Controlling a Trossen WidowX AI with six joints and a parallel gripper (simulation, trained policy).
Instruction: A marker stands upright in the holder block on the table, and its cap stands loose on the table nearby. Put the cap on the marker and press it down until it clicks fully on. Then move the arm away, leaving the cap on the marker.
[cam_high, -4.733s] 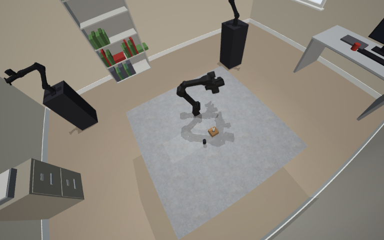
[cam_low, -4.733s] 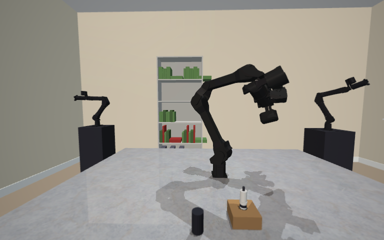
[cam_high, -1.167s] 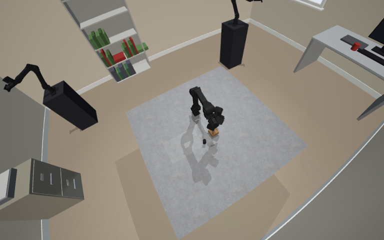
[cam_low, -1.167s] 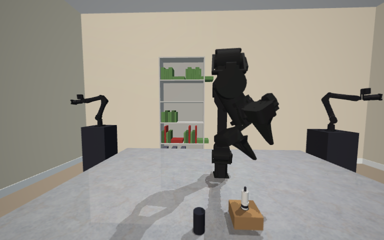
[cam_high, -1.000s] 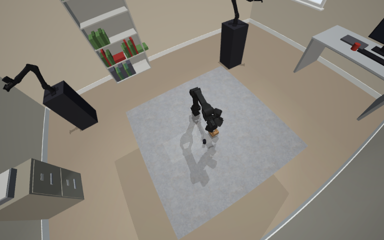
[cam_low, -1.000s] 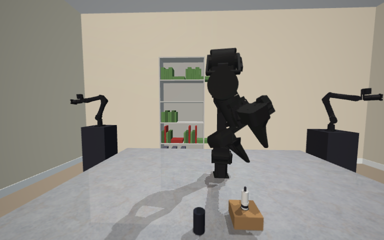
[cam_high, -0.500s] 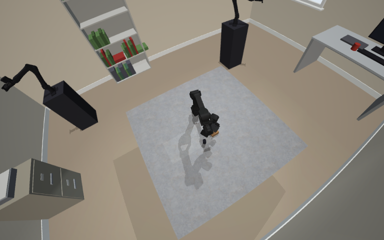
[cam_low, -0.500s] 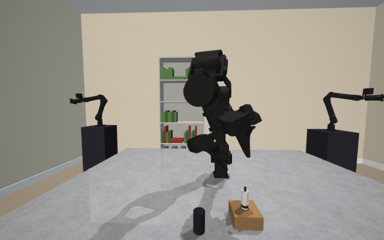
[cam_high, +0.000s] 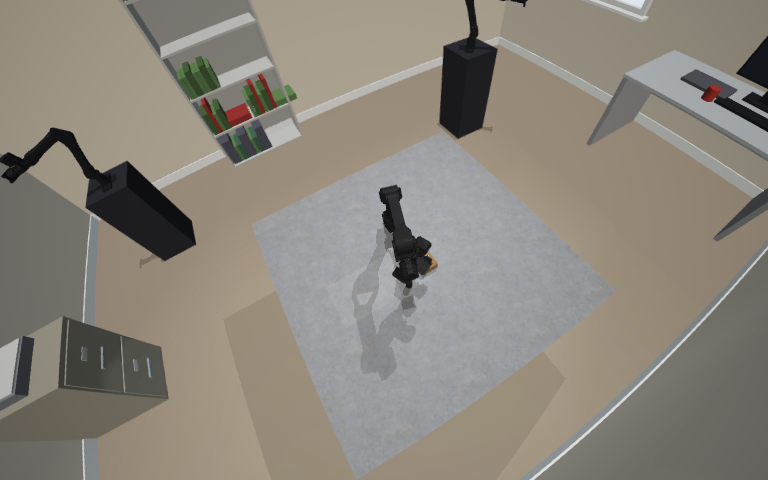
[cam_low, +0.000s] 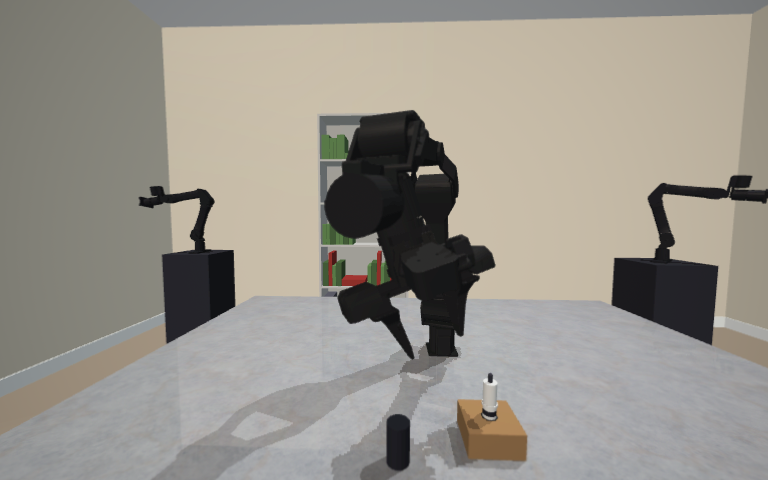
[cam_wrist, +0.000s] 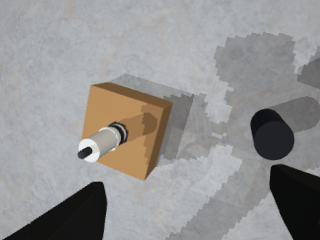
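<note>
My gripper tip is 50 mm to the left of the black cap and 120 mm above it. The rest, counted from my gripper tip: holder block 40 mm behind, 80 mm to the left, 130 mm below; then white marker 40 mm behind, 80 mm to the left, 80 mm below.
</note>
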